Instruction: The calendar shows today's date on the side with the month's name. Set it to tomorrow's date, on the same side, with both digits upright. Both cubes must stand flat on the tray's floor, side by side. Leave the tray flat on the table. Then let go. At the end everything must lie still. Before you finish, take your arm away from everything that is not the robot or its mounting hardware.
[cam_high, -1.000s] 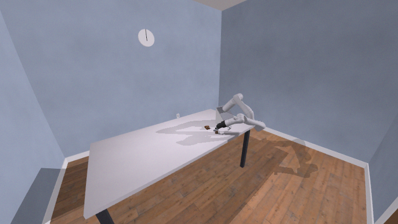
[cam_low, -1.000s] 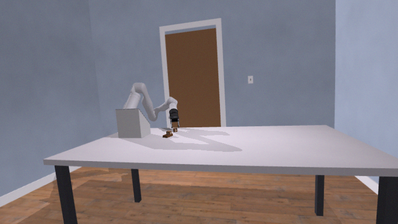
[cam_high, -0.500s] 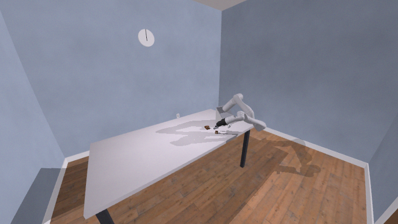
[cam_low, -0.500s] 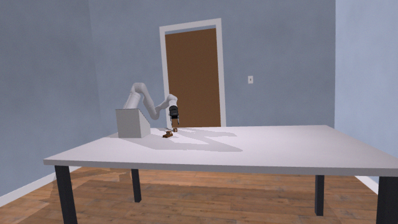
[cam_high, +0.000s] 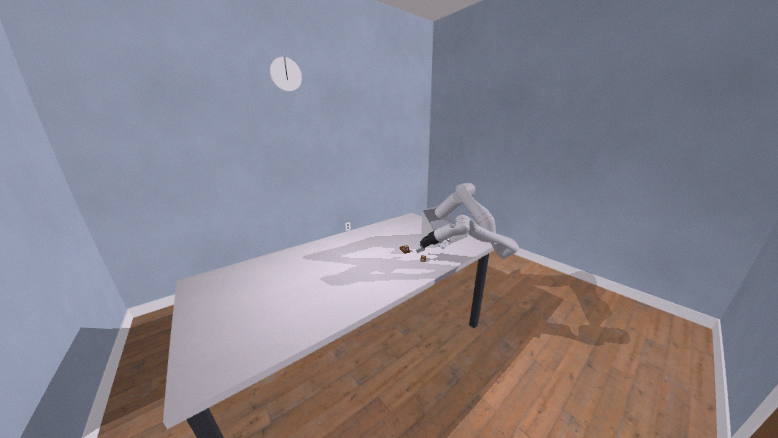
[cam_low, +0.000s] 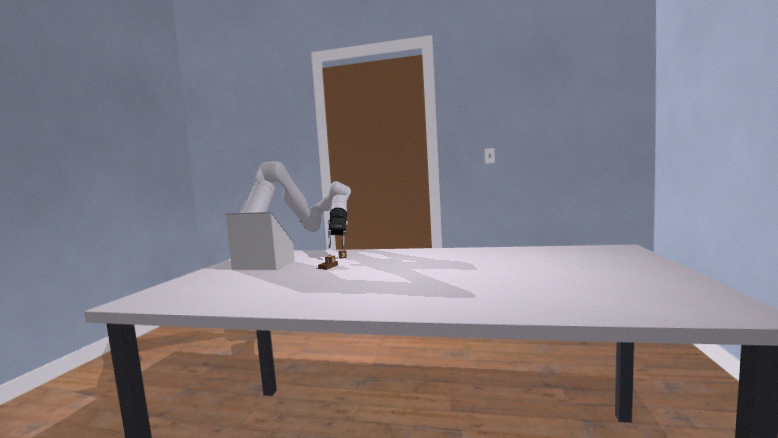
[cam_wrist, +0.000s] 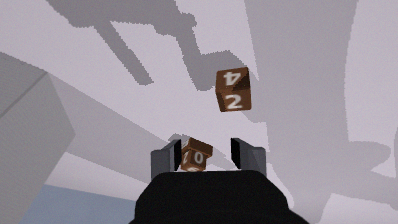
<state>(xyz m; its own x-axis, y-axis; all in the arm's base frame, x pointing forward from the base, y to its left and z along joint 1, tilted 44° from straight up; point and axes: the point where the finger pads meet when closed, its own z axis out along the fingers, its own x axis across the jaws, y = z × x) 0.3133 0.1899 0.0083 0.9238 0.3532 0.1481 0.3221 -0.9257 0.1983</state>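
Now: the brown cube 10 mm ahead of my hand, 40 mm to the left of it and 50 mm below it.
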